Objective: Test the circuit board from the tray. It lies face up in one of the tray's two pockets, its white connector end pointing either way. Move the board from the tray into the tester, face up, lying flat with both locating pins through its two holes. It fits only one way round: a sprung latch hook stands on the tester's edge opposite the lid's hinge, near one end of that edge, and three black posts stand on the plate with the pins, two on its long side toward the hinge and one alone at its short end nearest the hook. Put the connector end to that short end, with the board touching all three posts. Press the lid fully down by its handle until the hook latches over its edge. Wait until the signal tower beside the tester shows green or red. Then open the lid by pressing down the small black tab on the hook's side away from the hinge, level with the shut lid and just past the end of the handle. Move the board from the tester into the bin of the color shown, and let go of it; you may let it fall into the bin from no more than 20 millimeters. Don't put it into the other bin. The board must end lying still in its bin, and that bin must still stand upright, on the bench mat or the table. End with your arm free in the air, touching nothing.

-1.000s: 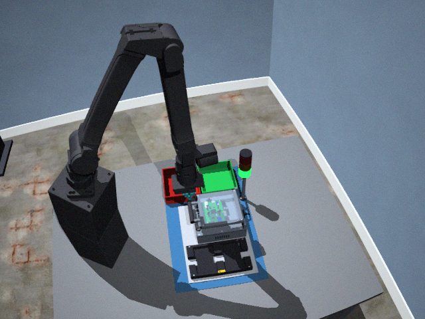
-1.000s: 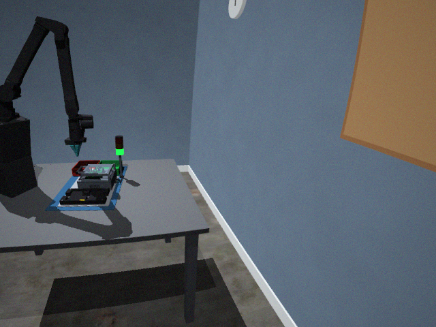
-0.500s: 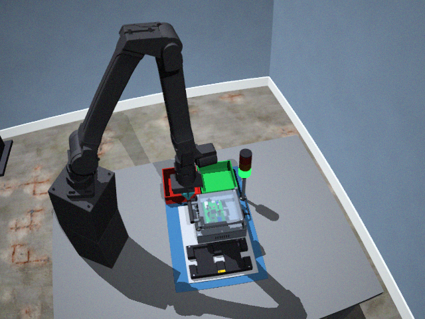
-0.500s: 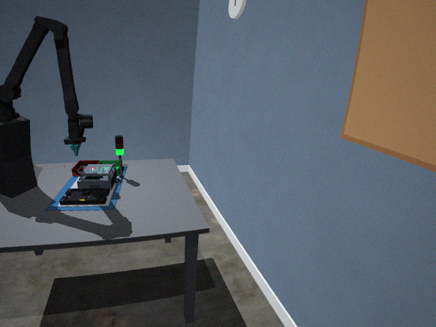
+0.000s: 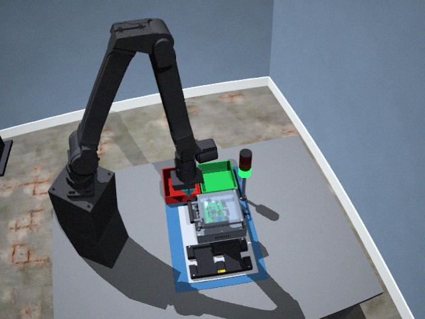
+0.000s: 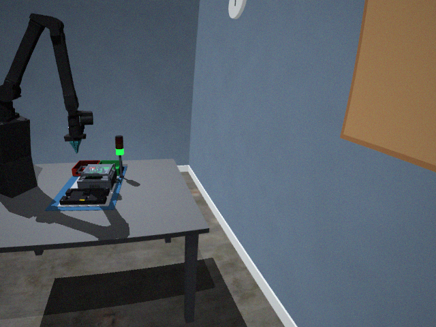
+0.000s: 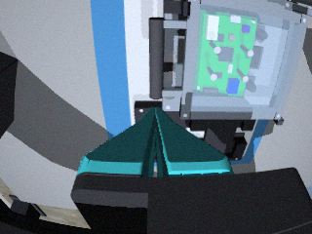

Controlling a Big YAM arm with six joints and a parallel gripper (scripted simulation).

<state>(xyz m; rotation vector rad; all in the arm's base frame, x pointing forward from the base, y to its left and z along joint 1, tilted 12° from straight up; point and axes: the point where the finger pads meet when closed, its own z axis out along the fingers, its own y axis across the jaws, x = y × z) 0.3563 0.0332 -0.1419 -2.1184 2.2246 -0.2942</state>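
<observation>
My hand is 110 mm above the black latch hook, 60 mm to the right of it and 30 mm short of it. Also, from my hand: red bin (200 mm to the left, 180 mm below, 10 mm behind); green circuit board (130 mm below, 80 mm ahead); clear lid (110 mm below, 90 mm ahead).
</observation>
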